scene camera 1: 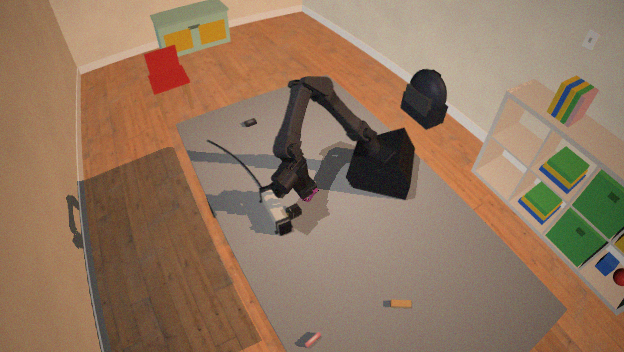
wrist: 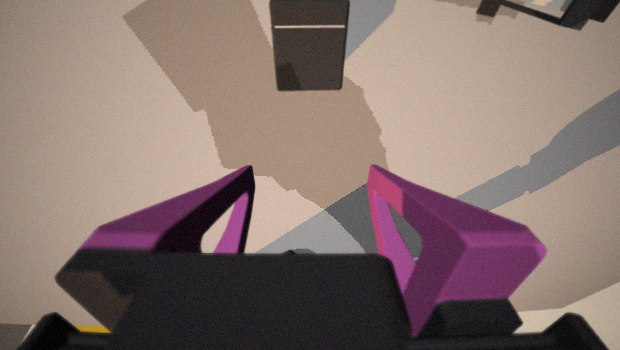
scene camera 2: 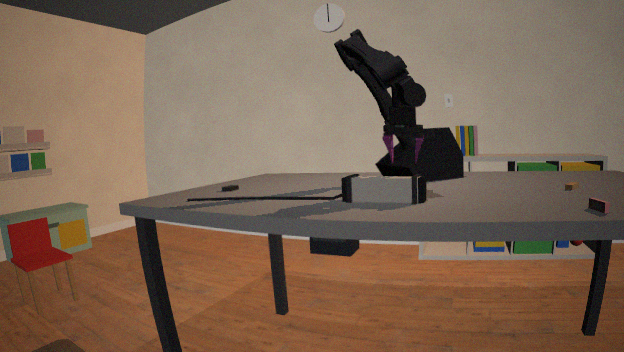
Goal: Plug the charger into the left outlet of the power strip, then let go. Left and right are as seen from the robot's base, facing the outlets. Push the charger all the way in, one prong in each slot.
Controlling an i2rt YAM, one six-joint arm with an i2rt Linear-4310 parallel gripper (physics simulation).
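Places are measured from the arm's base along level axes (x ahead, y left, z up), in centimetres.
Pixels of known places: gripper, between the fingertips: (scene camera 1: 304,195) (wrist: 311,175) (scene camera 2: 404,163); arm's base, origin of its link: (scene camera 1: 375,151) (scene camera 2: 411,146).
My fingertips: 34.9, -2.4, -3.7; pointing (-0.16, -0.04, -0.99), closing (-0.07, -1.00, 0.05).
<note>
For each thing: its top centre in the pictures, then the offset to it from my fingertips, as dx, dy, dz. "spot": a spot on its surface instead.
- white power strip, centre of its top: (scene camera 2: 383,175) (scene camera 1: 274,203) +10.1, -4.8, -1.9
- dark charger, centre of its top: (wrist: 309,35) (scene camera 1: 291,209) +5.3, -0.6, -5.0
- black cord, a spot on its surface: (scene camera 2: 260,198) spot: +7.0, -37.7, -7.8
- small dark block, centre of its top: (scene camera 2: 230,186) (scene camera 1: 250,121) -11.1, -57.1, -6.7
- orange block, centre of its top: (scene camera 2: 572,183) (scene camera 1: 401,303) +0.0, +51.6, -6.7
- pink-red block, centre of its top: (scene camera 2: 599,200) (scene camera 1: 313,338) +29.8, +42.4, -6.0
The white power strip (scene camera 1: 273,204) (scene camera 2: 382,189) with black ends lies on the table, its outlet side towards the robot's base. The dark charger (scene camera 1: 294,210) (wrist: 310,57) sits against that side, near the strip's left end as seen from the base. Its prongs and the slots are hidden, so how deep it sits cannot be told. In scene camera 2 the charger is hidden behind the strip. My gripper (scene camera 1: 310,195) (scene camera 2: 404,159) (wrist: 311,175) is open with its magenta fingers apart and nothing between them. It hangs above the table on the base side, apart from the charger.
A black cord (scene camera 1: 234,157) (scene camera 2: 260,198) runs from the strip's other end across the table (scene camera 1: 380,250) (scene camera 2: 280,220). A small dark block (scene camera 1: 249,122) (scene camera 2: 230,188), an orange block (scene camera 1: 401,303) (scene camera 2: 571,186) and a pink-red block (scene camera 1: 313,340) (scene camera 2: 599,205) lie farther off.
</note>
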